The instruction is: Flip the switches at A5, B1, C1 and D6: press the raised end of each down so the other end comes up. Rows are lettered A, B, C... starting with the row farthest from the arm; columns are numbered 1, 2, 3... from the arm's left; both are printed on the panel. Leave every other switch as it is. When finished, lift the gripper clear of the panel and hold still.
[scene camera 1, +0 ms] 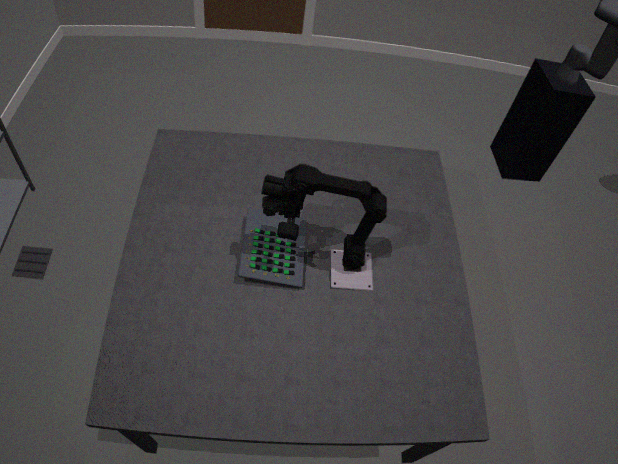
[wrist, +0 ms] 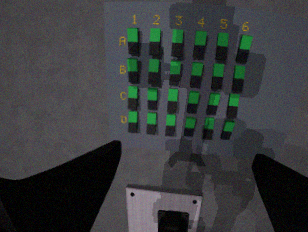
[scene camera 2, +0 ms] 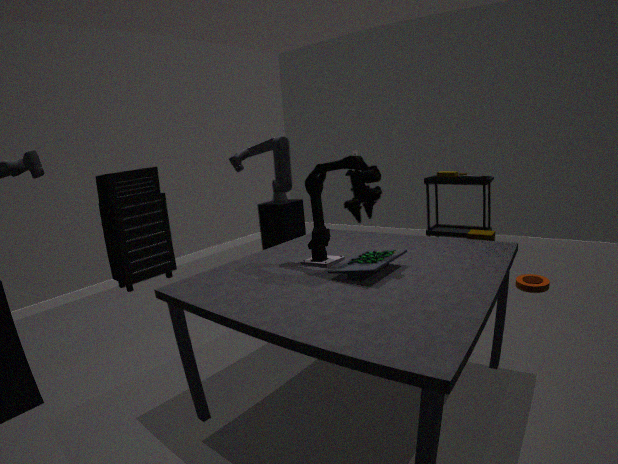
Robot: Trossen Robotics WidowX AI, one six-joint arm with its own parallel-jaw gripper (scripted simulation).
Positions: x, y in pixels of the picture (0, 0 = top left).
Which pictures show my gripper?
Scene camera 1, the wrist view and scene camera 2: all of them.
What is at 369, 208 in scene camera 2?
My gripper.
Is my gripper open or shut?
Open.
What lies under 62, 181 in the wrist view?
My gripper.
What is my gripper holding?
Nothing.
